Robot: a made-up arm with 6 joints.
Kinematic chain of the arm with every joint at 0, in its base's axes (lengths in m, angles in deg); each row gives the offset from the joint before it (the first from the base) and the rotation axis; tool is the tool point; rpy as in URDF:
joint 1: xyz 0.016 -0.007 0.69 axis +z
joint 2: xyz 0 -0.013 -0.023 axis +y
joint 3: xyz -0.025 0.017 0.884 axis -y
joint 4: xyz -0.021 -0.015 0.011 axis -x
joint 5: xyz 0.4 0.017 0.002 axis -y
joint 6: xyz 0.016 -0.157 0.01 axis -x
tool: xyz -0.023 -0.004 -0.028 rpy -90 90 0
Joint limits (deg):
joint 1: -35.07..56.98
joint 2: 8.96..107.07
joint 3: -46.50..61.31
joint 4: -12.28..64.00
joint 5: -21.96..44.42
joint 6: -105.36..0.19
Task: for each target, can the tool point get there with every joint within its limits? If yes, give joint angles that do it. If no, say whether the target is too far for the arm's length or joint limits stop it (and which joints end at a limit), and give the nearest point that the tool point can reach.
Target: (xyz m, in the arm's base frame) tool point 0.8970 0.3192 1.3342
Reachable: yes | joints 26.05 39.96 20.03 54.83 -0.01 -37.79
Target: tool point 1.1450 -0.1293 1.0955
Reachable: yes | joints -0.77 59.59 41.43 39.42 16.09 -58.74
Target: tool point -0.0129 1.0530 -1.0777
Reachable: no: too far | nearest point 0.5209 0.6879 0.0355 | short by 1.287 m
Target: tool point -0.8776 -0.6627 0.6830
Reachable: no: joint limits stop it (at a limit: joint 1, joint 2, joint 3, joint 4, joint 6) | nearest point 0.1756 -0.3000 1.2096 | short by 1.232 m
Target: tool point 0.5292 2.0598 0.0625
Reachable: no: too far | nearest point 0.7180 0.9913 0.3007 | short by 1.111 m
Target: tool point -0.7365 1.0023 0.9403
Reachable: no: joint limits stop it (at a limit: joint 1, joint 3, joint 4, joint 5, joint 6) | nearest point 0.4058 0.5109 1.0721 | short by 1.250 m
